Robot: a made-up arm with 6 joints.
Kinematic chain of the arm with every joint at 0, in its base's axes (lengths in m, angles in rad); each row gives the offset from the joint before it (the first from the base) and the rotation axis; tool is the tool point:
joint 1: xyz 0 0 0.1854 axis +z
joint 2: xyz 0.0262 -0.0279 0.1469 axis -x
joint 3: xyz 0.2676 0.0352 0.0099 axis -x
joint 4: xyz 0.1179 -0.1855 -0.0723 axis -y
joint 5: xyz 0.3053 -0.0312 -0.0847 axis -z
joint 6: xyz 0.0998 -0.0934 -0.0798 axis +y
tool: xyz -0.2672 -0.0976 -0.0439
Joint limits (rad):
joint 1: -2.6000..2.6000
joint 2: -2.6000..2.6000
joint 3: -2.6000..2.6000
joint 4: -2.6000..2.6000
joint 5: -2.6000..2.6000
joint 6: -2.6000..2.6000
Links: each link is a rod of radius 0.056 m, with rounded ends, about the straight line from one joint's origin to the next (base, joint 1, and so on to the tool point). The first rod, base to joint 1, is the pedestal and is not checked.
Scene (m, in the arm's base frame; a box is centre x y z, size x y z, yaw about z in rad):
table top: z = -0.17
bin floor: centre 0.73 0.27 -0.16 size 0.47 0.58 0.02 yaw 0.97
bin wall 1: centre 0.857 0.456 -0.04 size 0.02 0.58 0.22 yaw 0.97
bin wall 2: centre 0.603 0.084 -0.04 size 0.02 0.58 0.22 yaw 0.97
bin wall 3: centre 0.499 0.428 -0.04 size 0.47 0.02 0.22 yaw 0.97
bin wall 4: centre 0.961 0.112 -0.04 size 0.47 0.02 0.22 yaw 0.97
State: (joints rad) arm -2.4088 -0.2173 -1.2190 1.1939 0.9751 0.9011
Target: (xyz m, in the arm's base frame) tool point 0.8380 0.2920 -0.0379
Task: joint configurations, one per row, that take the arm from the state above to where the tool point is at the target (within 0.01 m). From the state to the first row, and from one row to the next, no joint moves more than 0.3 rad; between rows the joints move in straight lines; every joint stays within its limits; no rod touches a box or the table.
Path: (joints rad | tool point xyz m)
1: -2.1515 -0.4898 -1.4685 0.9460 1.1124 0.8972 | -0.1895 -0.4141 0.1589
2: -1.8943 -0.7624 -1.7180 0.6981 1.2497 0.8933 | -0.0233 -0.4897 0.2537
3: -1.6236 -0.7972 -1.7910 0.6307 1.1671 1.1266 | 0.1501 -0.4735 0.2049
4: -1.3529 -0.8320 -1.8640 0.5634 1.0845 1.3598 | 0.3314 -0.4189 0.1652
5: -1.0822 -0.8668 -1.9370 0.4960 1.0019 1.5930 | 0.5117 -0.3154 0.1448
6: -0.8115 -0.9017 -2.0100 0.4287 0.9193 1.8263 | 0.6721 -0.1568 0.1522
7: -0.5408 -0.9365 -2.0830 0.3613 0.8367 2.0595 | 0.7882 0.0520 0.1928
8: -0.2701 -0.9713 -2.1560 0.2939 0.7541 2.2927 | 0.8380 0.2920 0.2676
9: -0.1766 -0.8214 -2.0218 0.3437 0.6505 2.3825 | 0.8394 0.3187 0.1039
10: -0.0832 -0.6716 -1.8877 0.3934 0.5469 2.4723 | 0.8380 0.2921 -0.0379

